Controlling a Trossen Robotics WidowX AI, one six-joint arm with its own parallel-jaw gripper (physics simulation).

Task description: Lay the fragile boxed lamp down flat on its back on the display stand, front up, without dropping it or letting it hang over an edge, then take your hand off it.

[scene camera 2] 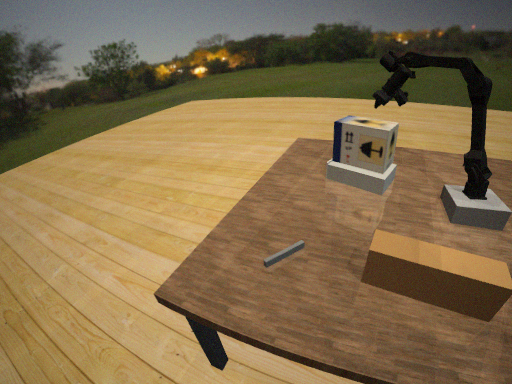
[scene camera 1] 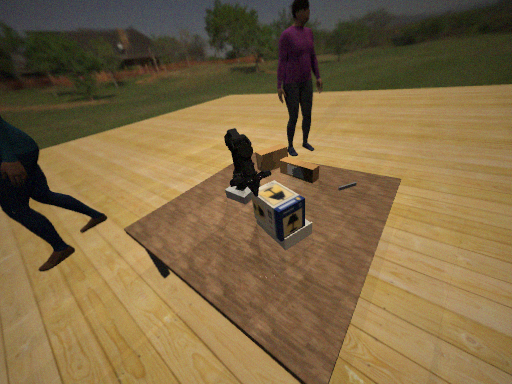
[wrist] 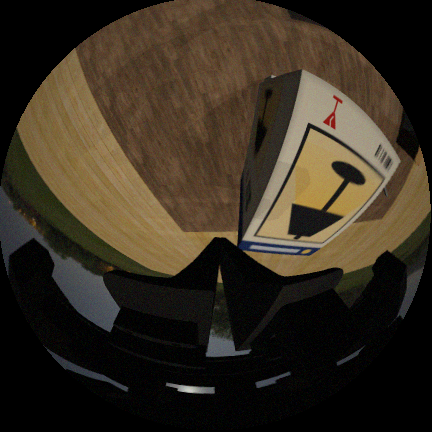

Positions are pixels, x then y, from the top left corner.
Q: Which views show the boxed lamp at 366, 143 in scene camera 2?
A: Scene camera 2, scene camera 1 and the wrist view: all of them.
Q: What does the boxed lamp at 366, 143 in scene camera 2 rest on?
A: A display stand.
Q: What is the gripper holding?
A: Nothing.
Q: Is the gripper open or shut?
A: Shut.
